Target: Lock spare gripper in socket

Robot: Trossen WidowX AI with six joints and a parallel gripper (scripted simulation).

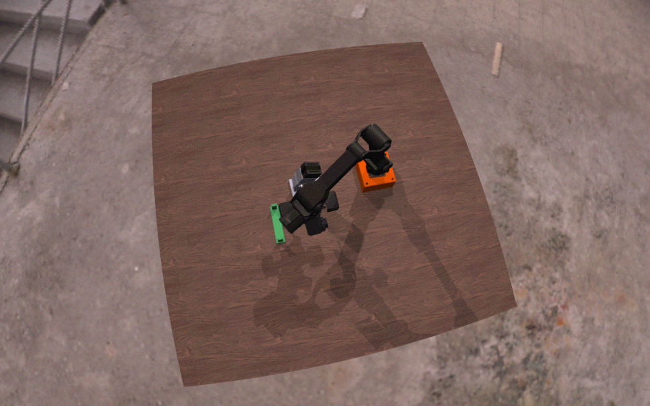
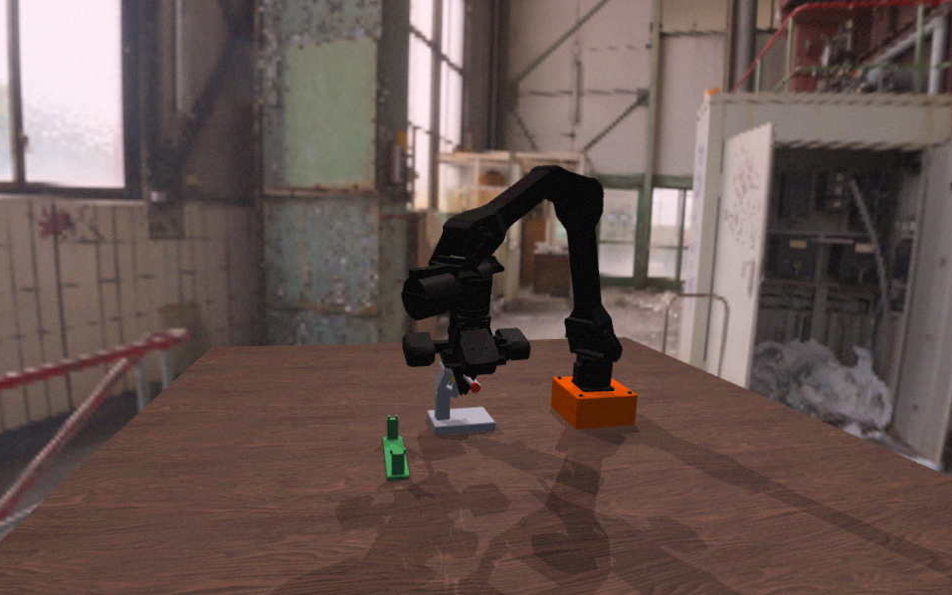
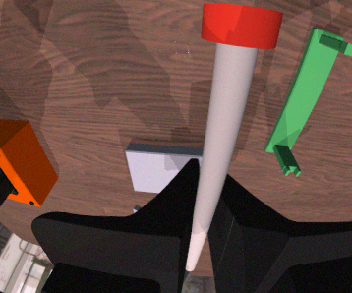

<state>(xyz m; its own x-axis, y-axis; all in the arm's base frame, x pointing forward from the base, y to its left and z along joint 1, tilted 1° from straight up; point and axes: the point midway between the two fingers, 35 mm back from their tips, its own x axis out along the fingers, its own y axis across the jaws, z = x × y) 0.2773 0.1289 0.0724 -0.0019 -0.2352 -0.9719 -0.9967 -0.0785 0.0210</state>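
The grey mount lies 10 mm behind my gripper tip, 110 mm to the right of it and 50 mm below it. The rest, counted from my gripper tip: green stand 110 mm ahead, 10 mm to the left, 70 mm below; spare gripper 20 mm behind, 110 mm to the right, 20 mm above.
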